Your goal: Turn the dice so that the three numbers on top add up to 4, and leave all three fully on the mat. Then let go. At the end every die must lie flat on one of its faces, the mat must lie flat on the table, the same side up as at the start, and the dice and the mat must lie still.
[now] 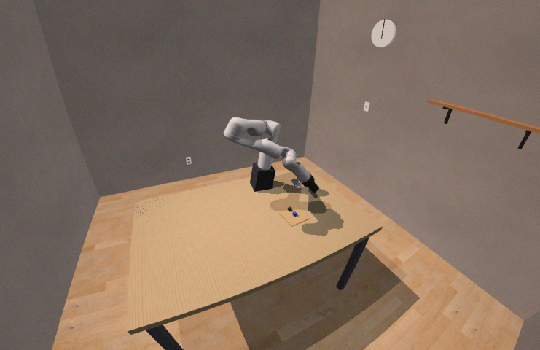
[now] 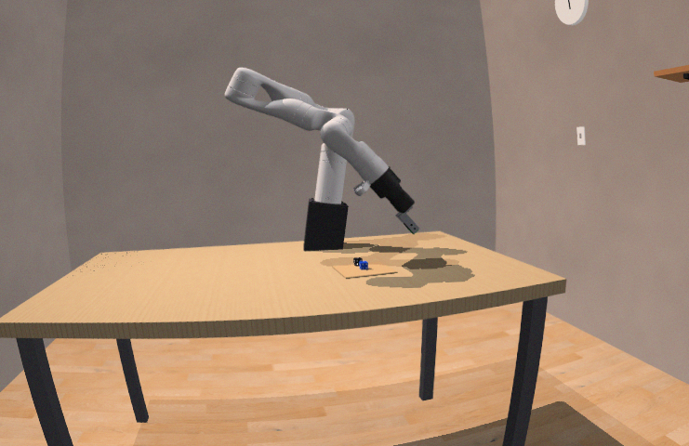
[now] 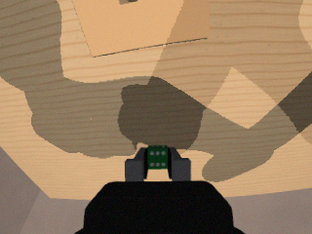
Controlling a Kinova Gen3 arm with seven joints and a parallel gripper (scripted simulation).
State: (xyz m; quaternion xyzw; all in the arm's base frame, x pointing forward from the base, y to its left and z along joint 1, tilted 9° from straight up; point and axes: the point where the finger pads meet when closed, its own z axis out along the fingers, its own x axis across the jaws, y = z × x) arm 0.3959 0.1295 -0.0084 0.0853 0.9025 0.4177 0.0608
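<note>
Right now my hand is 140 mm to the left of the blue die and 100 mm above it. Round my hand: black die: 60 mm behind, 140 mm to the right, 100 mm below; then tan mat: 140 mm to the right, 110 mm below; then green die: 10 mm to the left, 10 mm below.
</note>
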